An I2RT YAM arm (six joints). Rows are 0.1 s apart.
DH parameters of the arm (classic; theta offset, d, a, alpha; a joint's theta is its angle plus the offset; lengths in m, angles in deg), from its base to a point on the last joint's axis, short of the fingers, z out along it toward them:
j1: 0 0.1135 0.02 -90
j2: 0 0 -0.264 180
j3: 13.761 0 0.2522 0
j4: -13.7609 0 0.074 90
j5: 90 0 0 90
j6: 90 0.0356 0 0
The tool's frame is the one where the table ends.
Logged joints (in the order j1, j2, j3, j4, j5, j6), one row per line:
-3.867 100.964 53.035 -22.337 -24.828 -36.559
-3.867 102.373 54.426 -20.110 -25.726 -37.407
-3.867 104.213 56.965 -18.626 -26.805 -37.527
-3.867 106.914 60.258 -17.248 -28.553 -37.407
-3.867 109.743 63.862 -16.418 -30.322 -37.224
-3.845 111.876 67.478 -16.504 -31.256 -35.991
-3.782 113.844 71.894 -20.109 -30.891 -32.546
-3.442 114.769 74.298 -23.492 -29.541 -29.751
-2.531 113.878 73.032 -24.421 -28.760 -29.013
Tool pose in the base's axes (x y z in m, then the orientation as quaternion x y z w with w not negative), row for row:
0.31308 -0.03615 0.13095 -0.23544 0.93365 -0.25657 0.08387
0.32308 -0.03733 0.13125 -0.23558 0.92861 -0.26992 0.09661
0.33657 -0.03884 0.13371 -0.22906 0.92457 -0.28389 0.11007
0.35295 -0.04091 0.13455 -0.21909 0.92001 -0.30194 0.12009
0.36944 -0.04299 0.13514 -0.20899 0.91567 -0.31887 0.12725
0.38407 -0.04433 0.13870 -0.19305 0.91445 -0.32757 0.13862
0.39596 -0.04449 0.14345 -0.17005 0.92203 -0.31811 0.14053
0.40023 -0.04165 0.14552 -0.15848 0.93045 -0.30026 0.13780
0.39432 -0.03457 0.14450 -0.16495 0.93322 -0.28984 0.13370
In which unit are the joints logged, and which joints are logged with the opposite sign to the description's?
The joints are logged in degrees. Opposite sign: j5.
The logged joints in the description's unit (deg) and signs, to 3 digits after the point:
-3.867 100.964 53.035 -22.337 24.828 -36.559
-3.867 102.373 54.426 -20.110 25.726 -37.407
-3.867 104.213 56.965 -18.626 26.805 -37.527
-3.867 106.914 60.258 -17.248 28.553 -37.407
-3.867 109.743 63.862 -16.418 30.322 -37.224
-3.845 111.876 67.478 -16.504 31.256 -35.991
-3.782 113.844 71.894 -20.109 30.891 -32.546
-3.442 114.769 74.298 -23.492 29.541 -29.751
-2.531 113.878 73.032 -24.421 28.760 -29.013

